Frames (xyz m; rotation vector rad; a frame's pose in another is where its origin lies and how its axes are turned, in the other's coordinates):
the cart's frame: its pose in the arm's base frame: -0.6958 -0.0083 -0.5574 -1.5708 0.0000 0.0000
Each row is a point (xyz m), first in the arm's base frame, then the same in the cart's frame.
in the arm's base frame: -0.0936 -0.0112 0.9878
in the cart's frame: 0.6022 -1.5452 -0.0029
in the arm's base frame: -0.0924 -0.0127 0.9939
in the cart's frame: 0.6034 -1.5513 -0.0044
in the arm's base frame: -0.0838 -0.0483 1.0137
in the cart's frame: 0.6120 -1.5711 -0.0400
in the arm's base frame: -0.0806 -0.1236 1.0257
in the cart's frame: 0.6152 -1.5831 -0.1153
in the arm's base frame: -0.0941 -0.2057 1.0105
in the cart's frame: 0.6017 -1.5679 -0.1974
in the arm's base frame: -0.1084 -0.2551 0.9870
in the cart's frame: 0.5874 -1.5444 -0.2468
